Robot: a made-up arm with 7 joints. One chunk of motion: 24 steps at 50 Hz.
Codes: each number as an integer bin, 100 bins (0 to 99) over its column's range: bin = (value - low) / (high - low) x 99, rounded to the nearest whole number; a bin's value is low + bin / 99 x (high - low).
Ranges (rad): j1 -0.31..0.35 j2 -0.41..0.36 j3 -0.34..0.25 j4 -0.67..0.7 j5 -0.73..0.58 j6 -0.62..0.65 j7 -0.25..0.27
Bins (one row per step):
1: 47 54 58 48 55 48 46
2: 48 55 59 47 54 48 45
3: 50 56 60 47 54 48 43
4: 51 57 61 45 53 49 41
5: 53 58 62 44 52 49 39
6: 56 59 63 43 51 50 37
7: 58 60 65 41 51 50 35
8: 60 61 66 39 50 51 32
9: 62 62 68 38 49 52 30
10: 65 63 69 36 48 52 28
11: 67 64 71 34 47 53 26
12: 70 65 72 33 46 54 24
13: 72 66 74 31 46 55 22
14: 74 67 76 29 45 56 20
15: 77 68 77 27 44 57 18
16: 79 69 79 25 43 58 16
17: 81 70 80 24 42 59 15
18: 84 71 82 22 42 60 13
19: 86 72 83 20 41 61 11
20: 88 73 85 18 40 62 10
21: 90 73 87 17 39 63 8
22: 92 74 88 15 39 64 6
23: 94 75 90 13 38 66 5
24: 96 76 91 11 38 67 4
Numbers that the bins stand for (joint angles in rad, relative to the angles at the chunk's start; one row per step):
1: 0.0033 0.0100 0.0057 -0.0058 -0.0022 -0.0042 -0.0084
2: 0.0100 0.0178 0.0116 -0.0196 -0.0155 -0.0042 -0.0136
3: 0.0233 0.0256 0.0176 -0.0196 -0.0155 -0.0042 -0.0241
4: 0.0300 0.0333 0.0235 -0.0473 -0.0287 0.0086 -0.0346
5: 0.0433 0.0411 0.0295 -0.0611 -0.0419 0.0086 -0.0452
6: 0.0633 0.0489 0.0355 -0.0749 -0.0552 0.0214 -0.0557
7: 0.0767 0.0567 0.0474 -0.1026 -0.0552 0.0214 -0.0662
8: 0.0900 0.0644 0.0533 -0.1303 -0.0684 0.0342 -0.0819
9: 0.1033 0.0722 0.0653 -0.1441 -0.0816 0.0471 -0.0924
10: 0.1233 0.0800 0.0712 -0.1718 -0.0948 0.0471 -0.1029
11: 0.1367 0.0878 0.0831 -0.1995 -0.1081 0.0599 -0.1134
12: 0.1567 0.0956 0.0891 -0.2133 -0.1213 0.0727 -0.1239
13: 0.1700 0.1033 0.1010 -0.2410 -0.1213 0.0856 -0.1344
14: 0.1833 0.1111 0.1129 -0.2687 -0.1345 0.0984 -0.1449
15: 0.2033 0.1189 0.1189 -0.2964 -0.1478 0.1112 -0.1555
16: 0.2167 0.1267 0.1308 -0.3240 -0.1610 0.1240 -0.1660
17: 0.2300 0.1344 0.1368 -0.3379 -0.1742 0.1369 -0.1712
18: 0.2500 0.1422 0.1487 -0.3656 -0.1742 0.1497 -0.1817
19: 0.2633 0.1500 0.1546 -0.3932 -0.1875 0.1625 -0.1922
20: 0.2767 0.1578 0.1666 -0.4209 -0.2007 0.1754 -0.1975
21: 0.2900 0.1578 0.1785 -0.4347 -0.2139 0.1882 -0.2080
22: 0.3033 0.1656 0.1844 -0.4624 -0.2139 0.2010 -0.2185
23: 0.3167 0.1733 0.1964 -0.4901 -0.2272 0.2267 -0.2237
24: 0.3300 0.1811 0.2023 -0.5178 -0.2272 0.2395 -0.2290

